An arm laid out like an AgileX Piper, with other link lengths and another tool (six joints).
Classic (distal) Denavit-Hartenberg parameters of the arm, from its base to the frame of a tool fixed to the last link. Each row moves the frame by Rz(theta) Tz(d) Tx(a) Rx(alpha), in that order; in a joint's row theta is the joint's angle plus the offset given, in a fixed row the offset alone. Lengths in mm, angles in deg.
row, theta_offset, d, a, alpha
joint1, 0, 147.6, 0, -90
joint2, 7.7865, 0, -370.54, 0
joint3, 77.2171, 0, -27.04, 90
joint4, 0, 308.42, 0, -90
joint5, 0, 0, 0, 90
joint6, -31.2, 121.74, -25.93, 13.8
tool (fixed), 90, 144.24, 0, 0
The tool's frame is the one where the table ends.
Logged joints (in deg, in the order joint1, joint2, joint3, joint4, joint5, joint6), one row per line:
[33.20, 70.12, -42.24, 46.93, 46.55, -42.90]
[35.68, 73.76, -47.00, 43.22, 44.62, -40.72]
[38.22, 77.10, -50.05, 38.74, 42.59, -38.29]
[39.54, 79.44, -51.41, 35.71, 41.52, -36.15]
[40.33, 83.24, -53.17, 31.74, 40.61, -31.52]
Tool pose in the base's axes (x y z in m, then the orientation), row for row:
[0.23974, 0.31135, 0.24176, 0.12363, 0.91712, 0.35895, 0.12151]
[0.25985, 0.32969, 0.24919, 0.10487, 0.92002, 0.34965, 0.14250]
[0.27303, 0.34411, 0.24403, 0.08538, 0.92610, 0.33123, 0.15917]
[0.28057, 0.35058, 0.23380, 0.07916, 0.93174, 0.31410, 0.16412]
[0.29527, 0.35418, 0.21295, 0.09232, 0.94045, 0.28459, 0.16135]
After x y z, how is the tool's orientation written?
As a quaternion, x y z w.
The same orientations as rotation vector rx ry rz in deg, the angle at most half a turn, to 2 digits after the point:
[20.68, 153.42, 60.05]
[17.34, 152.08, 57.80]
[13.98, 151.67, 54.25]
[12.93, 152.17, 51.30]
[15.10, 153.83, 46.55]

